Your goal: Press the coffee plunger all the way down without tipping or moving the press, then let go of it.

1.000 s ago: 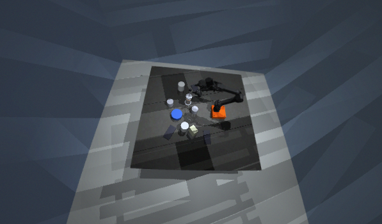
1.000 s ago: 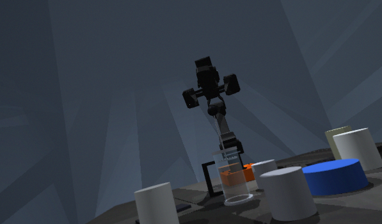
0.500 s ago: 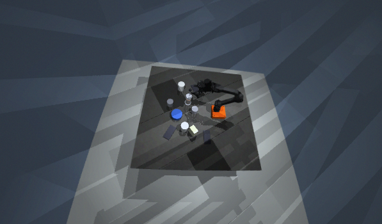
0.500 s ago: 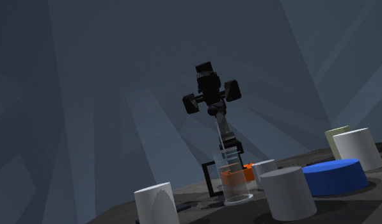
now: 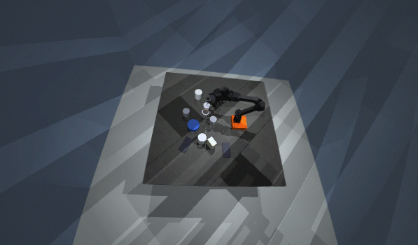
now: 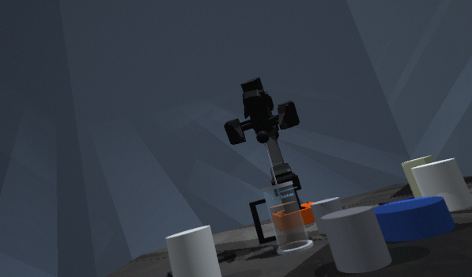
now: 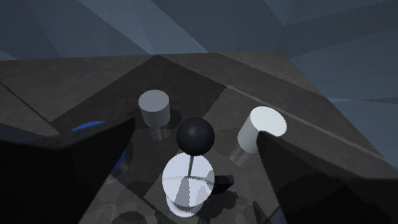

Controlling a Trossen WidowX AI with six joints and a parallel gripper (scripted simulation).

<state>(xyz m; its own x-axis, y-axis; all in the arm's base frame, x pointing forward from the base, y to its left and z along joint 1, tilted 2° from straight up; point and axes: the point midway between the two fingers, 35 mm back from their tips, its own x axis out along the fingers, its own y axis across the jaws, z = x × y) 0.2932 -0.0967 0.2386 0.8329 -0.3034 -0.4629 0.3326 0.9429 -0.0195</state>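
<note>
Now: the coffee press 1 cm to the right of my gripper tip and 13 cm below it. Round my gripper tip: blue disc 13 cm ahead, 18 cm to the left, 23 cm below; pale block 4 cm behind, 38 cm to the left, 20 cm below.
</note>
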